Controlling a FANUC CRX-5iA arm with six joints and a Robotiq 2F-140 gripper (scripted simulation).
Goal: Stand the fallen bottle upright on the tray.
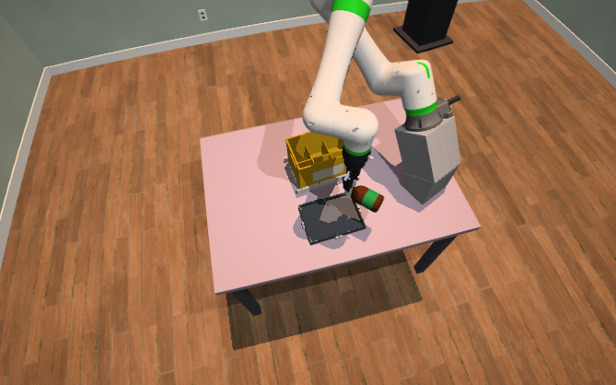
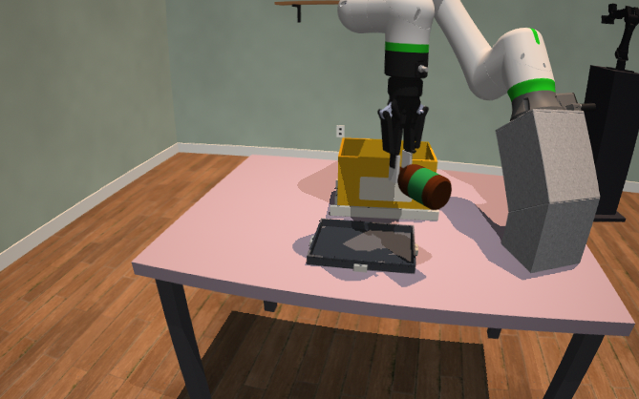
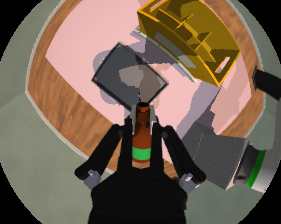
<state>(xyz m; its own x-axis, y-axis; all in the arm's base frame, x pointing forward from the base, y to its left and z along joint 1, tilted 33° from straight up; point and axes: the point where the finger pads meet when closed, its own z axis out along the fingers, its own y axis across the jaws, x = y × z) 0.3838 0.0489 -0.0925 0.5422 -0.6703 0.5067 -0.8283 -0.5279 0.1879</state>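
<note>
Right now my hand is 5 cm to the right of the bottle, 3 cm past it and 2 cm above it. Also, from my hand: yellow crate 27 cm to the right, 14 cm below; then tray 21 cm below, 7 cm ahead.
</note>
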